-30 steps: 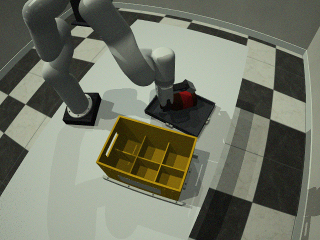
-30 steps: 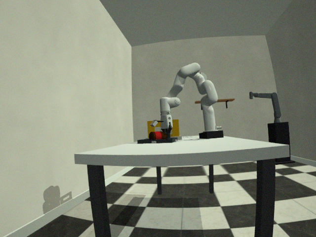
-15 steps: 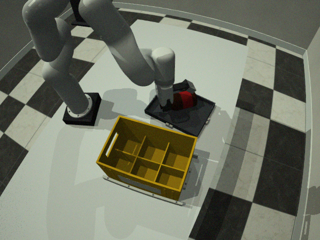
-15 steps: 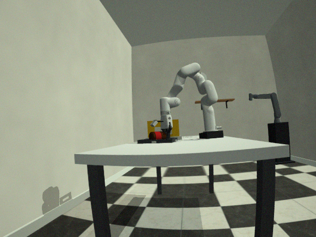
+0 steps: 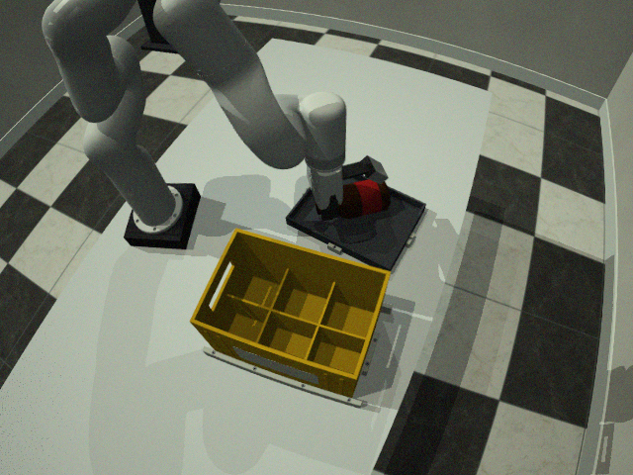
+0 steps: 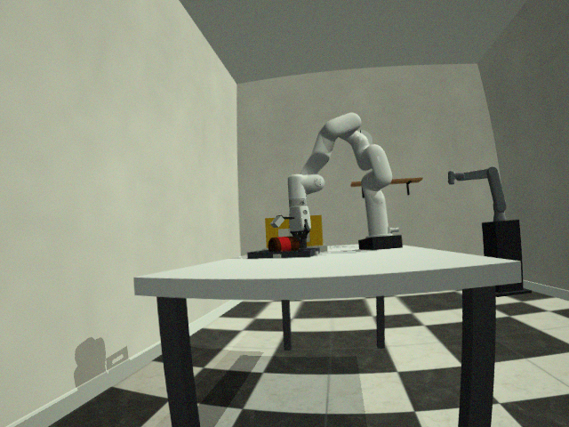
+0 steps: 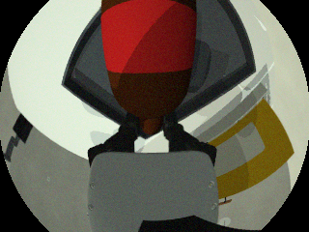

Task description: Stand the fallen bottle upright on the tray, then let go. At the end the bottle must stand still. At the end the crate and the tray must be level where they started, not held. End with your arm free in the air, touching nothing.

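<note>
Right now my hand is 4 cm short of the brown bottle, 4 cm to the right of it and 1 cm above it. The rest, counted from my hand: dark grey tray (6 cm ahead, 3 cm to the left, 4 cm below); yellow crate (6 cm ahead, 27 cm to the right, 3 cm above).
</note>
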